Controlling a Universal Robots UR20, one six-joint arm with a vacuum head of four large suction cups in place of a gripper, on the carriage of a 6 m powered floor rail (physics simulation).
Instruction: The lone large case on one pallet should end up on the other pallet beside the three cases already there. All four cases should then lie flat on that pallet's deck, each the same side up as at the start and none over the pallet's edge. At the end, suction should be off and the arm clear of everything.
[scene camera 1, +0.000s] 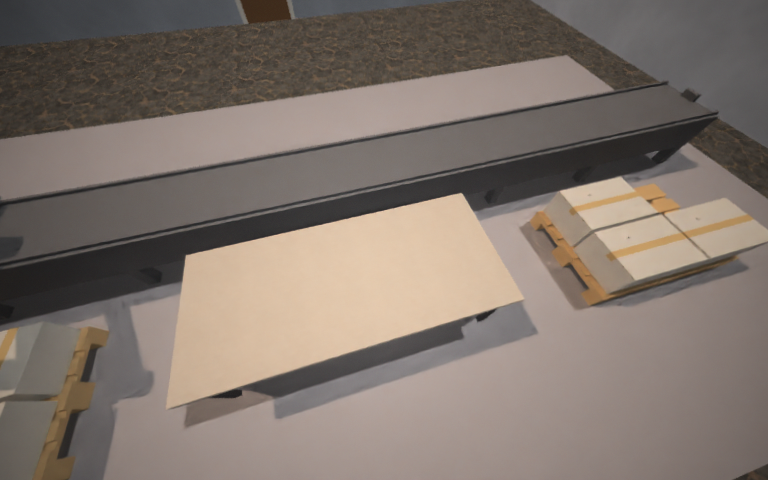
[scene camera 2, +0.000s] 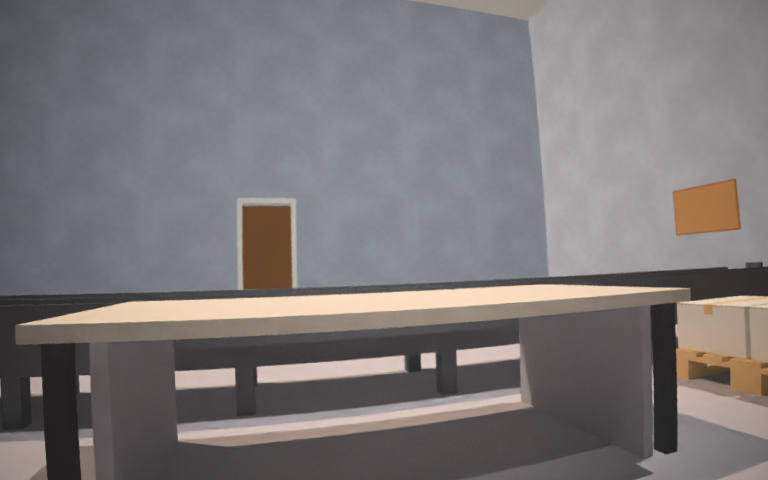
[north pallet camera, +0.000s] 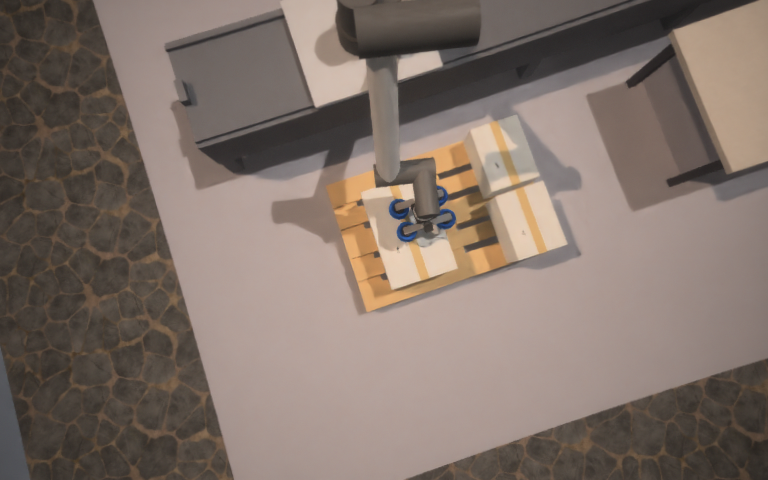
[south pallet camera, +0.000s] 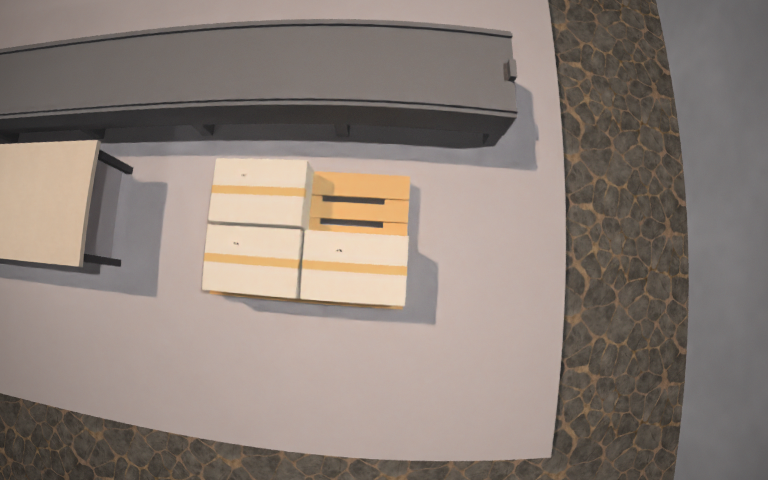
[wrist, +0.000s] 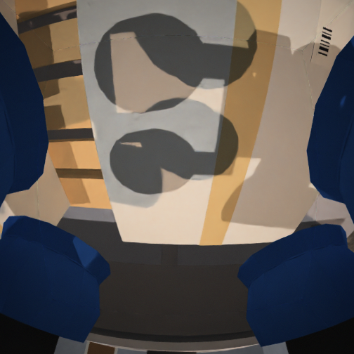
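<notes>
The lone large case (north pallet camera: 403, 264) (wrist: 165, 220), white with an orange tape band, lies flat on the north pallet (north pallet camera: 368, 295) (scene camera 1: 76, 396). My gripper (north pallet camera: 421, 213) (wrist: 175, 197), four blue suction cups, hangs above the far half of this case in the north pallet view. The cups' shadows fall on its top in the wrist view, and the cups look apart from it. It is open, holding nothing. Three large cases (south pallet camera: 257, 206) (south pallet camera: 252, 280) (south pallet camera: 353, 289) lie flat on the south pallet (south pallet camera: 362, 185) (scene camera 1: 591, 297); its deck is bare at the corner nearest the rail and farthest from the table.
Two smaller cases (north pallet camera: 501, 161) (north pallet camera: 526, 220) stand on the north pallet's table side. The table (scene camera 1: 339, 294) (scene camera 2: 362, 308) (north pallet camera: 730, 101) (south pallet camera: 39, 203) stands between the pallets. The dark rail (scene camera 1: 362, 158) (north pallet camera: 243, 84) (south pallet camera: 254, 67) runs behind them, bearing my white carriage plate (north pallet camera: 334, 87).
</notes>
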